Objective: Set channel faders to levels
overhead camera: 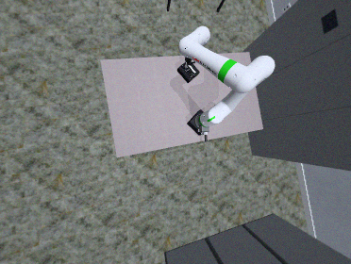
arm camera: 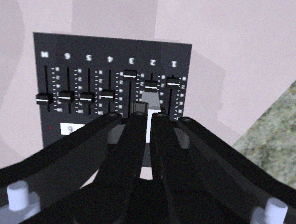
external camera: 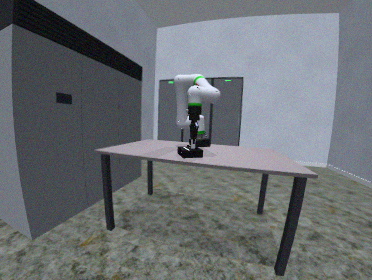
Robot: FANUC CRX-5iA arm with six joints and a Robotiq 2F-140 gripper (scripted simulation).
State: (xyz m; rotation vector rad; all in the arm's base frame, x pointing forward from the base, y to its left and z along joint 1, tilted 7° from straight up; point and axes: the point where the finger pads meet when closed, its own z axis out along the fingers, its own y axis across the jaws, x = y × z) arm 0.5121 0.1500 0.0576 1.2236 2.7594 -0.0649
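Right now the channel 2 cap is 10 mm behind my hand, 10 mm to the left of it and 30 mm below it. Round my hand: channel 3 cap 30 mm behind, 10 mm to the left, 30 mm below; master fader cap 80 mm behind, 80 mm to the right, 30 mm below; channel 1 cap 30 mm to the left, 30 mm below.
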